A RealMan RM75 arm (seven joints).
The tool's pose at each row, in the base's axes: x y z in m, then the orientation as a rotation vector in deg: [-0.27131 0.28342 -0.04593 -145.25 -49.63 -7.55]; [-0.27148 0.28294 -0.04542 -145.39 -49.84 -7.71]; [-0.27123 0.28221 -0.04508 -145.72 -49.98 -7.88]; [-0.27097 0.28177 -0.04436 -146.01 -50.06 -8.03]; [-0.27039 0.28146 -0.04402 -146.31 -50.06 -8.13]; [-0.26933 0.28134 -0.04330 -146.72 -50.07 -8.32]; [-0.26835 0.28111 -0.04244 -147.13 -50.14 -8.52]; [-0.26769 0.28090 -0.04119 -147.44 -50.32 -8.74]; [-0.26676 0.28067 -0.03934 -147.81 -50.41 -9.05]
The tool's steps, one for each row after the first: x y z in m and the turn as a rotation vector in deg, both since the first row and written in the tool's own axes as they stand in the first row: [-0.00029 0.00003 -0.00066 -0.22 0.01 -0.14]; [-0.00041 0.00056 -0.00131 -0.59 -0.01 -0.20]; [-0.00028 0.00075 -0.00216 -0.92 -0.02 -0.23]; [0.00008 0.00118 -0.00263 -1.22 -0.04 -0.19]; [0.00103 0.00162 -0.00339 -1.64 -0.04 -0.15]; [0.00188 0.00203 -0.00431 -2.08 -0.04 -0.15]; [0.00258 0.00209 -0.00556 -2.47 -0.04 -0.25]; [0.00362 0.00209 -0.00736 -2.91 0.03 -0.30]
